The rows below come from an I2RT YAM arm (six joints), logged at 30 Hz.
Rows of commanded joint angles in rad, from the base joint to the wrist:
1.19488, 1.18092, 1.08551, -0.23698, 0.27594, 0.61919
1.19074, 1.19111, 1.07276, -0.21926, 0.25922, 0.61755
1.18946, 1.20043, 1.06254, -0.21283, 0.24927, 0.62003
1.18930, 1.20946, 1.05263, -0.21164, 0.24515, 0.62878
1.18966, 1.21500, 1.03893, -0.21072, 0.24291, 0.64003
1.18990, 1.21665, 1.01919, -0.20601, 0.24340, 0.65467
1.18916, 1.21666, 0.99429, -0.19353, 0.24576, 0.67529
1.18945, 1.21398, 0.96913, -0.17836, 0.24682, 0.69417
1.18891, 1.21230, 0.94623, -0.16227, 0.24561, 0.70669
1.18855, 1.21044, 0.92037, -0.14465, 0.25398, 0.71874
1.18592, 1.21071, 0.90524, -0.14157, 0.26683, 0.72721
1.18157, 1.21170, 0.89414, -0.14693, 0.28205, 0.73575
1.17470, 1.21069, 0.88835, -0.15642, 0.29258, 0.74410
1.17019, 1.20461, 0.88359, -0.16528, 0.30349, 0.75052
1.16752, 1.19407, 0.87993, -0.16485, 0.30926, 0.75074
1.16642, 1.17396, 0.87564, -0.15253, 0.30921, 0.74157
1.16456, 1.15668, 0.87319, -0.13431, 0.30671, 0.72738
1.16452, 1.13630, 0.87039, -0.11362, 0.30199, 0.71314
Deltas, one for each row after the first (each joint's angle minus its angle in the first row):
-0.00414, 0.01019, -0.01275, 0.01772, -0.01672, -0.00164
-0.00542, 0.01951, -0.02297, 0.02415, -0.02667, 0.00084
-0.00558, 0.02854, -0.03288, 0.02534, -0.03079, 0.00959
-0.00522, 0.03408, -0.04658, 0.02626, -0.03303, 0.02084
-0.00498, 0.03573, -0.06632, 0.03097, -0.03254, 0.03548
-0.00572, 0.03574, -0.09122, 0.04345, -0.03018, 0.05610
-0.00543, 0.03306, -0.11638, 0.05862, -0.02912, 0.07498
-0.00597, 0.03138, -0.13928, 0.07471, -0.03033, 0.08750
-0.00633, 0.02952, -0.16514, 0.09233, -0.02196, 0.09955
-0.00896, 0.02979, -0.18027, 0.09541, -0.00911, 0.10802
-0.01331, 0.03078, -0.19137, 0.09005, 0.00611, 0.11656
-0.02018, 0.02977, -0.19716, 0.08056, 0.01664, 0.12491
-0.02469, 0.02369, -0.20192, 0.07170, 0.02755, 0.13133
-0.02736, 0.01315, -0.20558, 0.07213, 0.03332, 0.13155
-0.02846, -0.00696, -0.20987, 0.08445, 0.03327, 0.12238
-0.03032, -0.02424, -0.21232, 0.10267, 0.03077, 0.10819
-0.03036, -0.04462, -0.21512, 0.12336, 0.02605, 0.09395

